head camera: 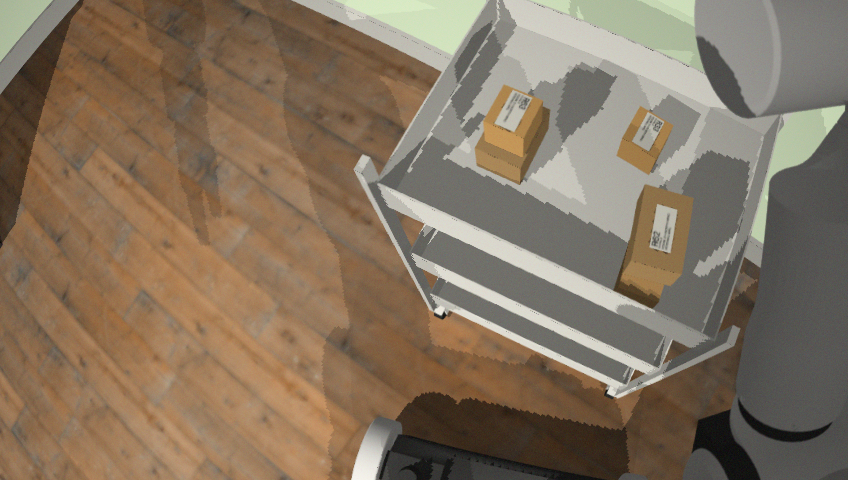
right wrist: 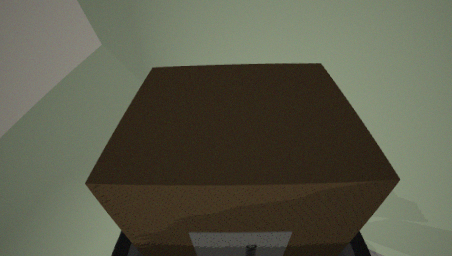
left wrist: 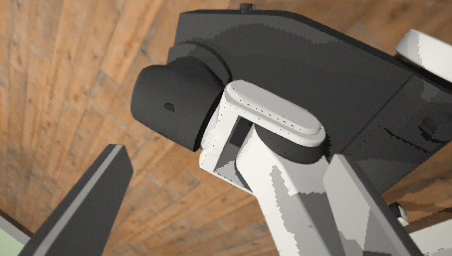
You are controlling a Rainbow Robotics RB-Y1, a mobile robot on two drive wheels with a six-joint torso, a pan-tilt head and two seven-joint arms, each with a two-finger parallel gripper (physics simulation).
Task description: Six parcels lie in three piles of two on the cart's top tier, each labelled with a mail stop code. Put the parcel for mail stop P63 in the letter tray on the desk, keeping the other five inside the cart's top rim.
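Frame: origin at the robot's base, x ahead, y left, z up, level; millimetres.
Where they show: left gripper, fingertip midpoint: (left wrist: 228, 162).
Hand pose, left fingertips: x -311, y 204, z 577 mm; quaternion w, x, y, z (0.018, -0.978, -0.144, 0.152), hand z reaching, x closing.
Observation:
Each offset is from my left fingertips to the top centre of the thing.
My right gripper (right wrist: 241, 245) is shut on a brown parcel @(dx +815, dy -198, dz +759 mm) (right wrist: 240, 125), whose label shows partly at the bottom edge of the right wrist view, its code unreadable. My left gripper (left wrist: 228, 162) is open and empty. In the head camera, a parcel labelled R63 @(dx +778, dy -102, dz +186 mm) (head camera: 504, 137) sits on another parcel @(dx +782, dy -101, dz +136 mm) (head camera: 498, 161) at the left of the cart's top tier. A single small parcel @(dx +821, dy -268, dz +136 mm) (head camera: 636, 155) stands farther right, its code hard to read. A parcel labelled R62 @(dx +678, dy -293, dz +188 mm) (head camera: 663, 228) sits on a lower parcel @(dx +678, dy -293, dz +138 mm) (head camera: 639, 285) near the front rim. The desk and letter tray do not show.
The cart (head camera: 505, 245) has a raised top rim and lower shelves. My right arm (head camera: 797, 267) fills the right side of the head camera. The robot's dark base (left wrist: 280, 65) lies beyond the left fingers. A pale green wall (right wrist: 390, 65) is behind the held parcel.

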